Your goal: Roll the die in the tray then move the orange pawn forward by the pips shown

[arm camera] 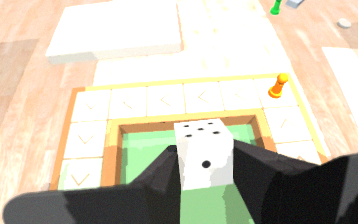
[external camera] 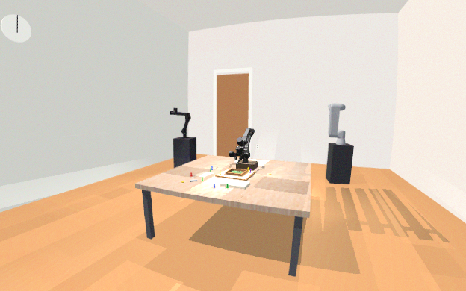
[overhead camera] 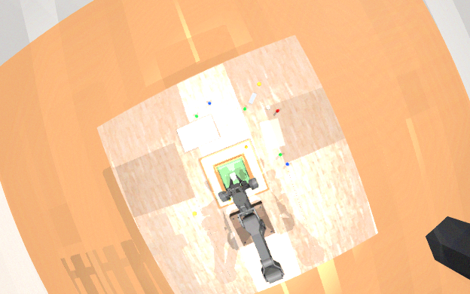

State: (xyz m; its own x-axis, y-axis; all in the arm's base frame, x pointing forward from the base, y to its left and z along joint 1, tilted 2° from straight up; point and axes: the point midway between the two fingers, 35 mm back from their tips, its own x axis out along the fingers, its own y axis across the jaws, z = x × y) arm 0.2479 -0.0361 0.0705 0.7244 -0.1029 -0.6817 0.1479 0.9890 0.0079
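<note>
The white die is right at my gripper tip. The rest, counted from my gripper tip: flat white block (28 cm ahead, 11 cm below, 5 cm to the left); then green tray (11 cm below); then orange pawn (13 cm to the right, 9 cm below, 8 cm ahead).
</note>
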